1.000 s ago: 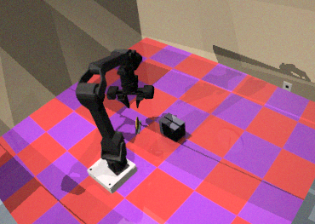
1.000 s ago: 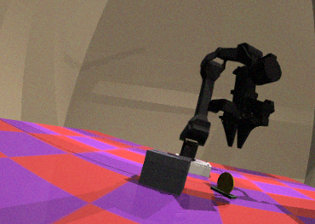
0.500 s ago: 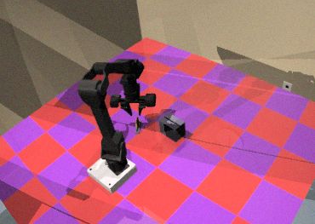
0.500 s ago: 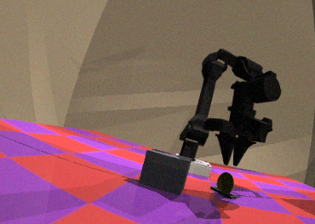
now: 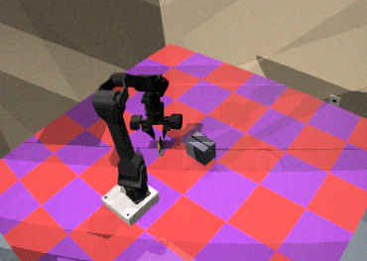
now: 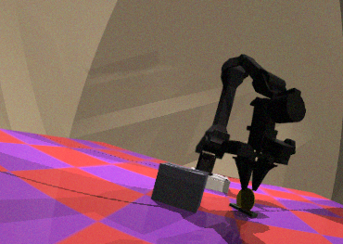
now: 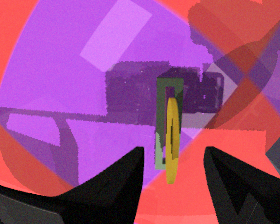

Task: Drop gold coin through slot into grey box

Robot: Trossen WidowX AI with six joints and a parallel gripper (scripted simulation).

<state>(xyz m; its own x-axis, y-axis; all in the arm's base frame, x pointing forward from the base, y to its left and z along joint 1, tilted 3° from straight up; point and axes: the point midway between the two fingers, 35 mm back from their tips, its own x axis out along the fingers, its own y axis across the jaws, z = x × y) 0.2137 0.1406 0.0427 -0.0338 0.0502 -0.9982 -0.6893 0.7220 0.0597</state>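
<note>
The gold coin is 20 mm below my gripper tip.
</note>
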